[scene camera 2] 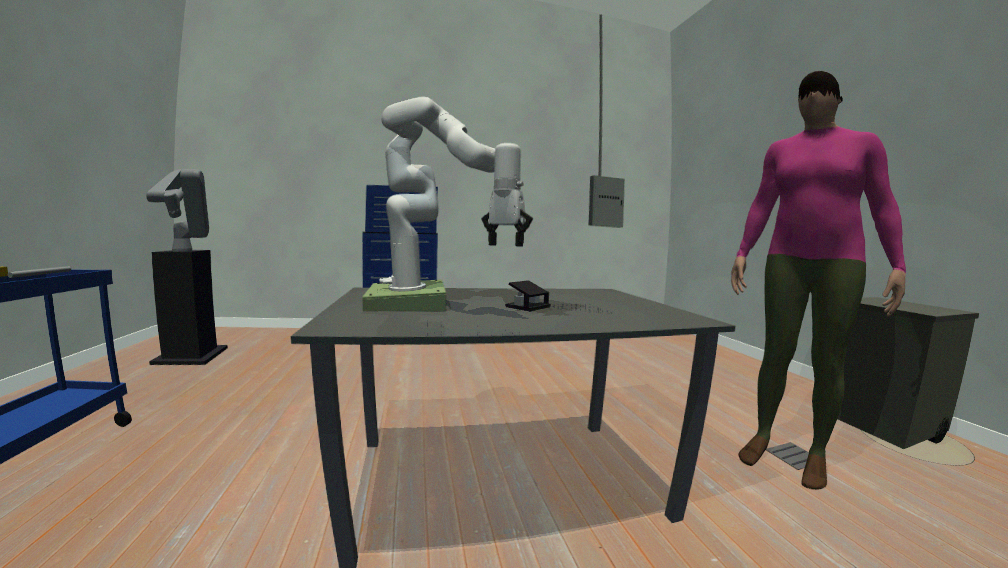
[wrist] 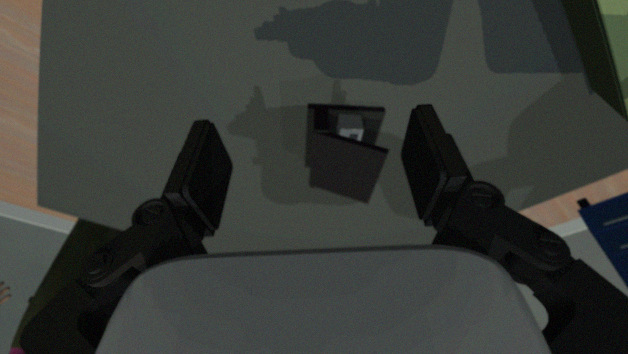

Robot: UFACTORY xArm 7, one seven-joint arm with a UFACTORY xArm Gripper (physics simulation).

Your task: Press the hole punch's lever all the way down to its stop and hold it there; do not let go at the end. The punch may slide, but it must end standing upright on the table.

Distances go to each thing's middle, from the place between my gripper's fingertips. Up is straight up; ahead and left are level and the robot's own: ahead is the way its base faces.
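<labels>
The lever (wrist: 345,166) is my reference here: my hand is 150 mm to the right of it, 140 mm short of it and 150 mm above it. There is a black hole punch (scene camera 2: 526,303) too, and counted from my hand it is 140 mm ahead and 150 mm to the left, and also 170 mm below.
</labels>
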